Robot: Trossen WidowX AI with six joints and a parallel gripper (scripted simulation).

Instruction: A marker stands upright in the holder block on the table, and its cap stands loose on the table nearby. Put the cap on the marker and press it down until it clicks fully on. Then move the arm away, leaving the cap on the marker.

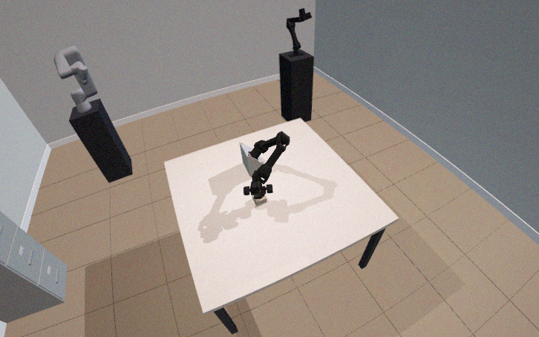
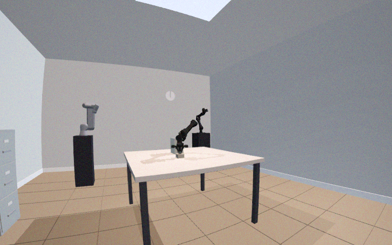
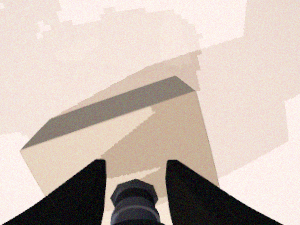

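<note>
My gripper tip is now 20 mm past the dark cap, 10 mm to the right of it and 50 mm below it. From my gripper tip the other things lie so: holder block: 10 mm behind, 10 mm to the left, 20 mm below.
</note>
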